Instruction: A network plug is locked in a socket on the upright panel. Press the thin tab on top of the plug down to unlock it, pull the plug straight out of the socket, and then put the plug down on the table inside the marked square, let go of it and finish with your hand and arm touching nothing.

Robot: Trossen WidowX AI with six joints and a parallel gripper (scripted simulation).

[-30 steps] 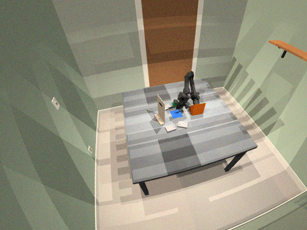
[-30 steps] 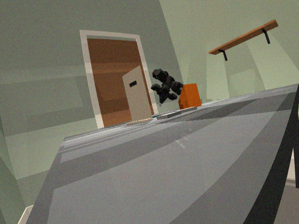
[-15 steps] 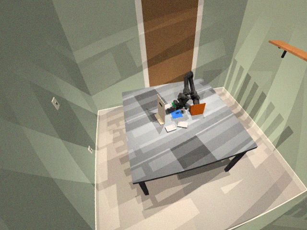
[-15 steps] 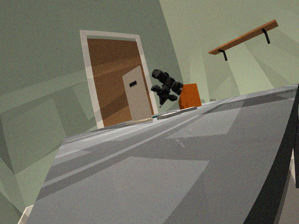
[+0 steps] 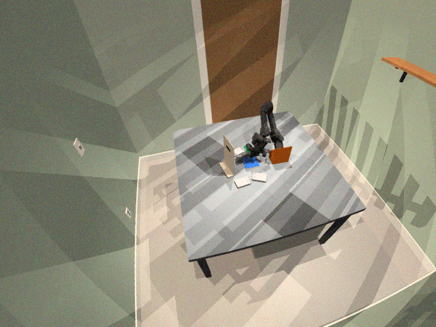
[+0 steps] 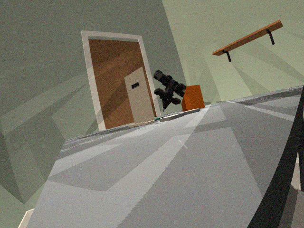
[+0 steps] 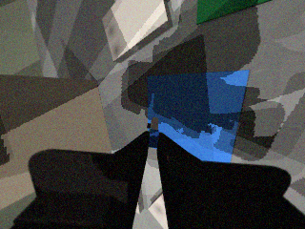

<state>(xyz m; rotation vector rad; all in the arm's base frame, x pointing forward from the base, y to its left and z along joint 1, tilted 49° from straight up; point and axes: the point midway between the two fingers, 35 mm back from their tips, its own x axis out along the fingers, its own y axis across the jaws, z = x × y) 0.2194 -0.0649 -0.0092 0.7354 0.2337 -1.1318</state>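
Now: gripper tip 60 mm above the blue marked square and 10 mm past it. Also, from my gripper tip: green tile (160 mm to the right, 60 mm below, 60 mm behind); then beige panel (190 mm ahead, 80 mm above, 10 mm to the left).
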